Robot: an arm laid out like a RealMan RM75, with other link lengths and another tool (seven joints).
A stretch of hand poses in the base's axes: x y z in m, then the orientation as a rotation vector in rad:
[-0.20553 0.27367 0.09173 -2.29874 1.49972 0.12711]
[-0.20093 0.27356 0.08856 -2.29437 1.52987 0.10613]
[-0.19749 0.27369 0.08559 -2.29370 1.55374 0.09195]
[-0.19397 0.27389 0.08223 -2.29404 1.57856 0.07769]
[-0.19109 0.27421 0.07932 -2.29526 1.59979 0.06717]
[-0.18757 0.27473 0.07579 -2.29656 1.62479 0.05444]
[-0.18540 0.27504 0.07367 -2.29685 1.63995 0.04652]
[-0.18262 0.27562 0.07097 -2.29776 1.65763 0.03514]
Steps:
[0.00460 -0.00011 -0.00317 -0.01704 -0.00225 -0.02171]
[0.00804 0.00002 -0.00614 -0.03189 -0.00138 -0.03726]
[0.01156 0.00022 -0.00950 -0.04807 0.00034 -0.05281]
[0.01444 0.00054 -0.01241 -0.06207 0.00324 -0.06538]
[0.01796 0.00106 -0.01594 -0.07870 0.00654 -0.08016]
[0.02013 0.00137 -0.01806 -0.08855 0.00832 -0.08929]
[0.02291 0.00195 -0.02076 -0.10128 0.00941 -0.09994]

